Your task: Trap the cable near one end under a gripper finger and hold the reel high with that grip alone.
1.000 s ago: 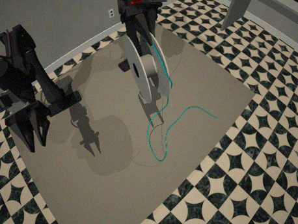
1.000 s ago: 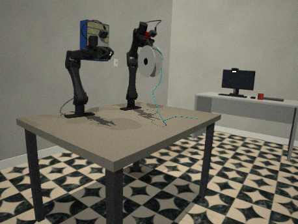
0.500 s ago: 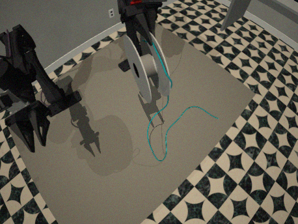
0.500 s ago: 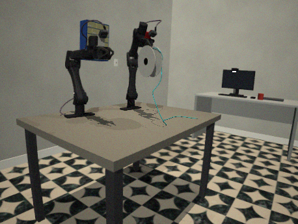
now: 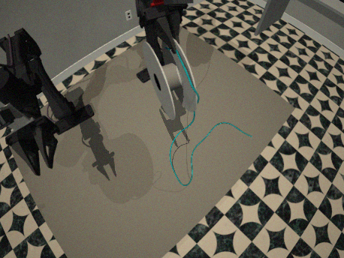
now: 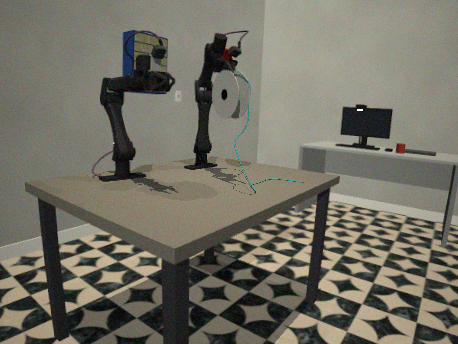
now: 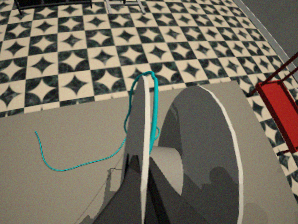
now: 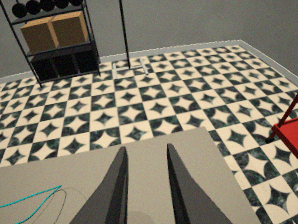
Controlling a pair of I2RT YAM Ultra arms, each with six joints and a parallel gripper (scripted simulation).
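Right now my left hand is 8 cm above the white reel and 2 cm to the left of it.
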